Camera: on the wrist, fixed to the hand. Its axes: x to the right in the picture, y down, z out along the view.
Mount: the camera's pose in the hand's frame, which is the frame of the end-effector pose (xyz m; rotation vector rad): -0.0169 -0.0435 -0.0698 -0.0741 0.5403 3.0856
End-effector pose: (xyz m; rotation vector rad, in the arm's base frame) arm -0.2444 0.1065 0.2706 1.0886 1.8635 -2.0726
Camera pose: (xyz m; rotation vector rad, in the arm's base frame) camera -0.2277 0.1738 0.3180 1.7058 -0.7603 0.3454
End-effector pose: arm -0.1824 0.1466 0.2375 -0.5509 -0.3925 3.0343
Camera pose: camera -0.1427 0.2042 0.1911 0.5987 -0.3134 0.0273
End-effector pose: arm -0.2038 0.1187 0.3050 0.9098 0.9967 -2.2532
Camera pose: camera -0.1962 0.2022 0.3013 1.0870 -0.5760 0.6827
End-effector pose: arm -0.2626 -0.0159 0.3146 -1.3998 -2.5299 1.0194
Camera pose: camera -0.2589 -0.0090 0.3982 2.4435 -1.2457 0.1667
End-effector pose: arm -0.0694 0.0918 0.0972 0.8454 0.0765 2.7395
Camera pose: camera -0.0845 0.1311 0.0245 0.2851 0.5866 -0.3875
